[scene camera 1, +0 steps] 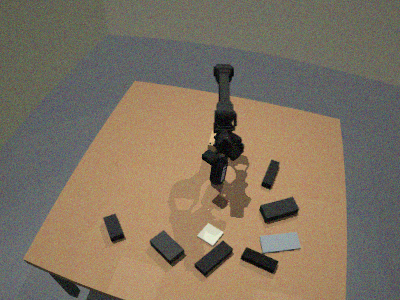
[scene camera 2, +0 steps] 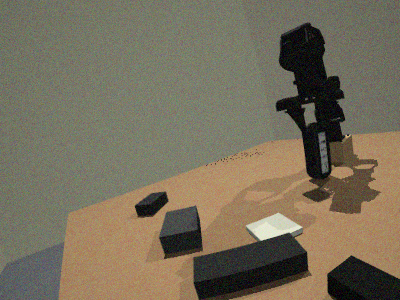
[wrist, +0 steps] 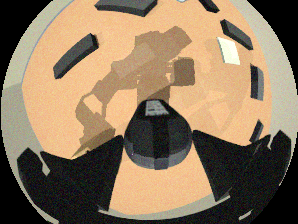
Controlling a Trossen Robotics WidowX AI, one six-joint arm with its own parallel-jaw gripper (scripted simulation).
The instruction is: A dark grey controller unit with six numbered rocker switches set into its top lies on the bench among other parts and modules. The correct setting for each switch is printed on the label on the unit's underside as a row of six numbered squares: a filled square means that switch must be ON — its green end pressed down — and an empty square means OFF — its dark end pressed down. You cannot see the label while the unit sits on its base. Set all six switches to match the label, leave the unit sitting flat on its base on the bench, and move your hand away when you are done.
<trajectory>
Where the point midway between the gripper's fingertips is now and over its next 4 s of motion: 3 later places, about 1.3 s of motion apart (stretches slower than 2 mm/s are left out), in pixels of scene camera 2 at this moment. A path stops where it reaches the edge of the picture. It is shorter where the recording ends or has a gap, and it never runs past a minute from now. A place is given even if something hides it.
My gripper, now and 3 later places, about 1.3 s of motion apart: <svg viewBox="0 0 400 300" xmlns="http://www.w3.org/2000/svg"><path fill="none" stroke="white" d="M316 131L324 134L333 138L342 145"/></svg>
</trajectory>
